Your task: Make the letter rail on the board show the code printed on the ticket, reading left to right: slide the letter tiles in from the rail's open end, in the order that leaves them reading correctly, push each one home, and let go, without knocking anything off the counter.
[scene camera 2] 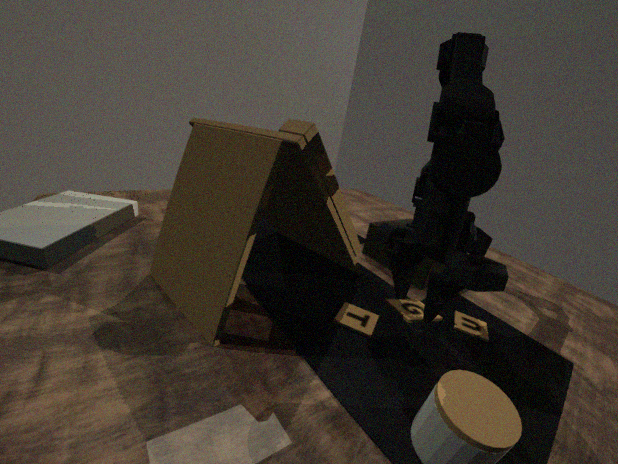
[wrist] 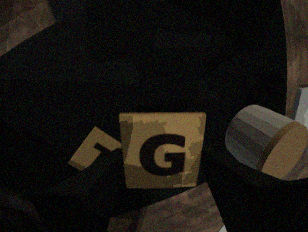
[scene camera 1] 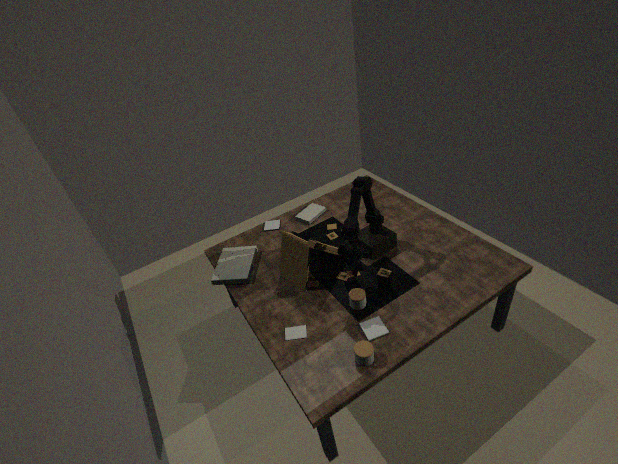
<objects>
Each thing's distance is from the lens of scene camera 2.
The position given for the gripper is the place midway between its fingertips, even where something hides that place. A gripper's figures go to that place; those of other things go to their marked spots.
gripper [scene camera 2: 412, 311]: 0.38 m
tan a-frame board [scene camera 2: 230, 175]: 0.34 m
</objects>
